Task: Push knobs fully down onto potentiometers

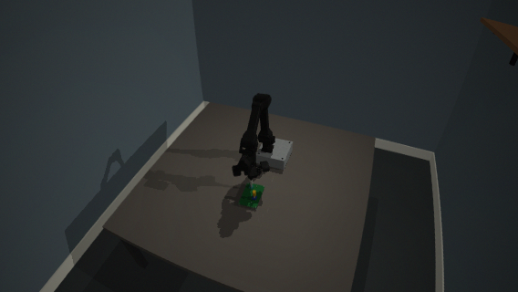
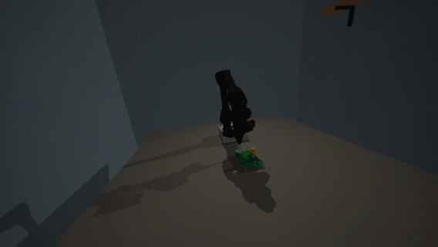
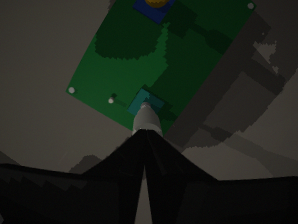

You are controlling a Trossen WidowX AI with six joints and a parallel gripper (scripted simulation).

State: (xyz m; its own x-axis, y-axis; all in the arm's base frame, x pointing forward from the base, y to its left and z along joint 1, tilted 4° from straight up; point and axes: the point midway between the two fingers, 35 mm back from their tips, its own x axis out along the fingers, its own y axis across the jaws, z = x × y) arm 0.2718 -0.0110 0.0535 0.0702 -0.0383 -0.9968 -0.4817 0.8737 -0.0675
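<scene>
My gripper tip is 8 cm short of the orange knob, 4 cm to the right of it and 1 cm above it. The rest, counted from my gripper tip: white knob 2 cm below.
</scene>
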